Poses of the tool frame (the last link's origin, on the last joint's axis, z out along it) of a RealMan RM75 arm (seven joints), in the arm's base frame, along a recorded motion.
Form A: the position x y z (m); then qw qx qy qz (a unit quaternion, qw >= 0).
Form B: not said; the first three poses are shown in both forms.
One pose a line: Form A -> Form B
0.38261 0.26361 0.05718 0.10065 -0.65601 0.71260 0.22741 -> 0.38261 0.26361 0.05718 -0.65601 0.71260 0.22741 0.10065
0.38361 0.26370 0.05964 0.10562 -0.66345 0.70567 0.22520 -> 0.38361 0.26370 0.05964 -0.66345 0.70567 0.22520 0.10562
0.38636 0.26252 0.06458 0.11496 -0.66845 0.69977 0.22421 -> 0.38636 0.26252 0.06458 -0.66845 0.69977 0.22421 0.11496
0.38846 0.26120 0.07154 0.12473 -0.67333 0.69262 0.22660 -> 0.38846 0.26120 0.07154 -0.67333 0.69262 0.22660 0.12473
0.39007 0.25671 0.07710 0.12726 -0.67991 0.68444 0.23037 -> 0.39007 0.25671 0.07710 -0.67991 0.68444 0.23037 0.12726
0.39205 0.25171 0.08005 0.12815 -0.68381 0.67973 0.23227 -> 0.39205 0.25171 0.08005 -0.68381 0.67973 0.23227 0.12815
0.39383 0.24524 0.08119 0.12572 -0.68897 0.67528 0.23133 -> 0.39383 0.24524 0.08119 -0.68897 0.67528 0.23133 0.12572
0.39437 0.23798 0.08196 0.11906 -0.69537 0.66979 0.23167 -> 0.39437 0.23798 0.08196 -0.69537 0.66979 0.23167 0.11906
